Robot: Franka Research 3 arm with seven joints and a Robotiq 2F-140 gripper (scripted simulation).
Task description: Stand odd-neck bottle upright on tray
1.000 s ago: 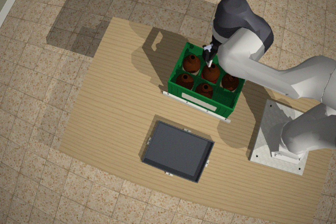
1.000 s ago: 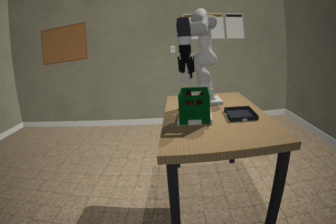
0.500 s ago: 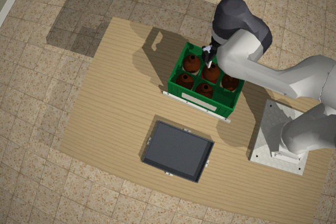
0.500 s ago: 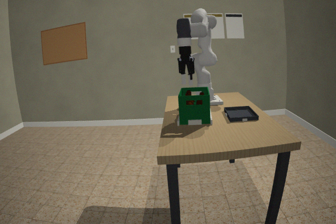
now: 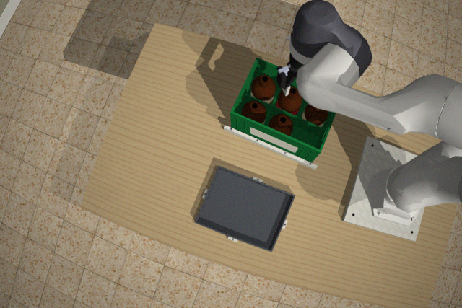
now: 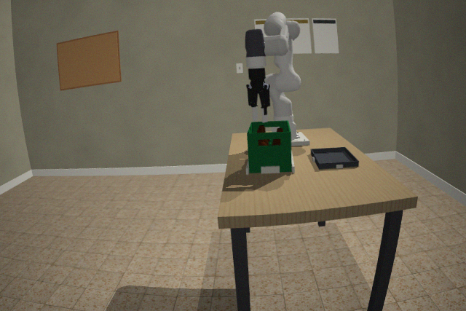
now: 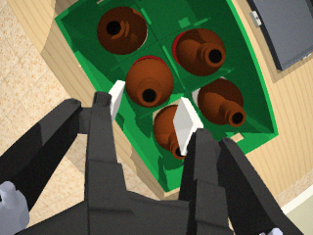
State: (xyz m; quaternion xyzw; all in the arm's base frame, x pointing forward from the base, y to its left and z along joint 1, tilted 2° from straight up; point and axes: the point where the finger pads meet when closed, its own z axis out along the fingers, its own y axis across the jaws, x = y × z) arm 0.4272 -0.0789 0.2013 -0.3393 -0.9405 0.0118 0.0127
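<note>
Right now the green crate is 150 mm below my hand and 40 mm to the left of it. From my hand the other things lie so: glass bottle 140 mm below, 90 mm to the left, 10 mm behind; then dark grey tray 350 mm to the left, 220 mm below, 40 mm behind.
</note>
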